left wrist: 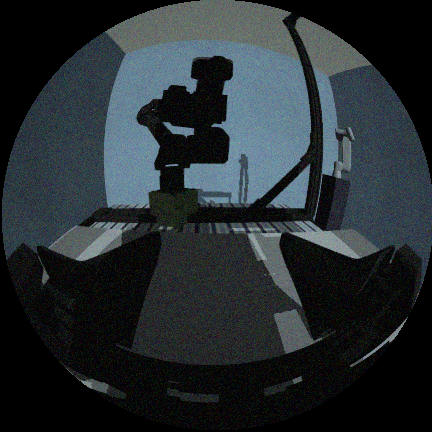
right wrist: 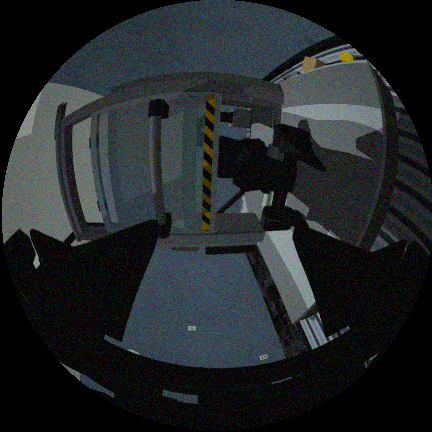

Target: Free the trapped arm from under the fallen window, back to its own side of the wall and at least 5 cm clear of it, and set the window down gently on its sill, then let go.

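Places are measured from the left arm's base along level axes (x ahead, y left, z up), in millimetres.
Pixels of known places: left gripper, fingertip midpoint: [left wrist: 221,239] [right wrist: 315,201]; right gripper, fingertip midpoint: [left wrist: 216,87] [right wrist: 228,229]; left arm's base, origin of the base link: [right wrist: 230,117]; right arm's base, origin of the base link: [left wrist: 172,190].
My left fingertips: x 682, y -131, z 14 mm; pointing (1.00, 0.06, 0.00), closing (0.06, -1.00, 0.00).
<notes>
For each thing: its middle in the pictures, then the offset to it from my left fingertips. "spot": a spot on its surface instead. Level surfaces: height alone.
- grey bar handle, surface spot: [right wrist: 156,170] spot: dy -8, dx -128, dz +217 mm
- yellow-black striped lower edge, surface spot: [right wrist: 208,165] spot: dy -14, dx -182, dz +122 mm
- grey table, its level: dz -31 mm
- tan block, body centre: [right wrist: 316,68] dy +277, dx -138, dz -97 mm
The window's sash shows in the right wrist view, with a grey bar handle [right wrist: 156,170] and a yellow-black striped lower edge [right wrist: 208,165]. The striped edge stands away from the table side, and the dark left arm [right wrist: 250,162] shows in the opening beside it. Whether they touch is unclear. My left gripper [left wrist: 221,239] is open and empty, low over the grey table [left wrist: 205,290]. My right gripper [right wrist: 228,229] is open and empty, back from the handle and apart from it. The right arm [left wrist: 200,107] stands raised in the left wrist view. The sill's contact side is hidden.
A grey wall frame [right wrist: 200,82] surrounds the window. A tan block [right wrist: 310,63] and a yellow round thing [right wrist: 346,56] lie beyond the table's edge. A black post [left wrist: 316,125] with a diagonal brace rises at right, near a dark cabinet [left wrist: 334,200] bearing a pale arm [left wrist: 345,150].
</notes>
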